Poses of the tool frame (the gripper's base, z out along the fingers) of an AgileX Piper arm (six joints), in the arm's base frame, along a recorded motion.
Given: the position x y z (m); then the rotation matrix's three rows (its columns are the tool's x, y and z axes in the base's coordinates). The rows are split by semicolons.
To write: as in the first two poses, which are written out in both.
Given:
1: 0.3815 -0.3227 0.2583; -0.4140 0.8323 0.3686; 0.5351 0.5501 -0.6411; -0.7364 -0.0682 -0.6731
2: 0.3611 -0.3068 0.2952; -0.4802 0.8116 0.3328; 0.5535 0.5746 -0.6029; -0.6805 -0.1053 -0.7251
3: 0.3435 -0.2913 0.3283; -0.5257 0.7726 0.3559; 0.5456 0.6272 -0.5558; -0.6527 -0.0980 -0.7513
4: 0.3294 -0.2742 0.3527; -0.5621 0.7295 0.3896; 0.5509 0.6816 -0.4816; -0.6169 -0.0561 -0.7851
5: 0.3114 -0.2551 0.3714; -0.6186 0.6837 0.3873; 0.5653 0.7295 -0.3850; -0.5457 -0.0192 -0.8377
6: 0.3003 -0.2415 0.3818; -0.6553 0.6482 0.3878; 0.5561 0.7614 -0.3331; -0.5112 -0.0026 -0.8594
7: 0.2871 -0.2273 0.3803; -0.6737 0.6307 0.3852; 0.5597 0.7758 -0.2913; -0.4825 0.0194 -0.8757
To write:
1:
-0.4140 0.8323 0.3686 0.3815
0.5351 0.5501 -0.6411 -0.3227
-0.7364 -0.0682 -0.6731 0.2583
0 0 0 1

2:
-0.4802 0.8116 0.3328 0.3611
0.5535 0.5746 -0.6029 -0.3068
-0.6805 -0.1053 -0.7251 0.2952
0 0 0 1

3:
-0.5257 0.7726 0.3559 0.3435
0.5456 0.6272 -0.5558 -0.2913
-0.6527 -0.0980 -0.7513 0.3283
0 0 0 1

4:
-0.5621 0.7295 0.3896 0.3294
0.5509 0.6816 -0.4816 -0.2742
-0.6169 -0.0561 -0.7851 0.3527
0 0 0 1

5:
-0.6186 0.6837 0.3873 0.3114
0.5653 0.7295 -0.3850 -0.2551
-0.5457 -0.0192 -0.8377 0.3714
0 0 0 1

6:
-0.6553 0.6482 0.3878 0.3003
0.5561 0.7614 -0.3331 -0.2415
-0.5112 -0.0026 -0.8594 0.3818
0 0 0 1

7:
-0.6737 0.6307 0.3852 0.2871
0.5597 0.7758 -0.2913 -0.2273
-0.4825 0.0194 -0.8757 0.3803
0 0 0 1

